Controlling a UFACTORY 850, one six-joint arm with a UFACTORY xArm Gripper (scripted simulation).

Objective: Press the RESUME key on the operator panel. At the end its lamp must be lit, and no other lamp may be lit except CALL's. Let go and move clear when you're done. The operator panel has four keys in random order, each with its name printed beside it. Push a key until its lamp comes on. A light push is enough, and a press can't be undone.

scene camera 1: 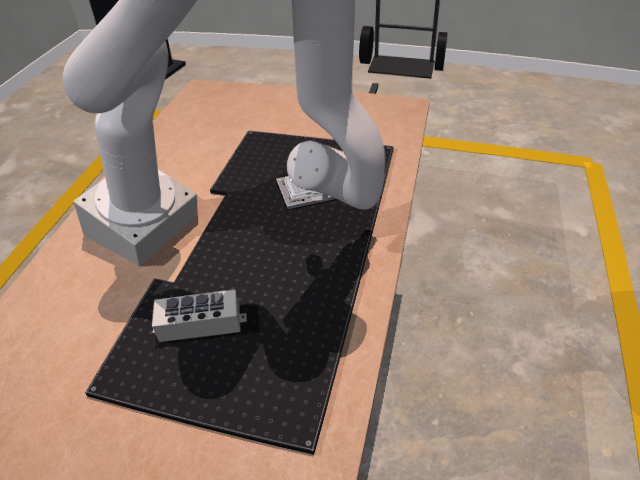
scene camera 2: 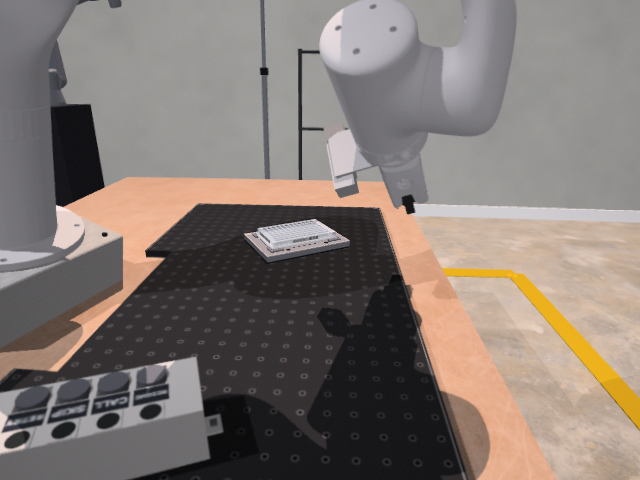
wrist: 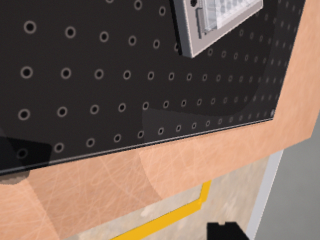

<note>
I see my gripper and a white well plate.
</note>
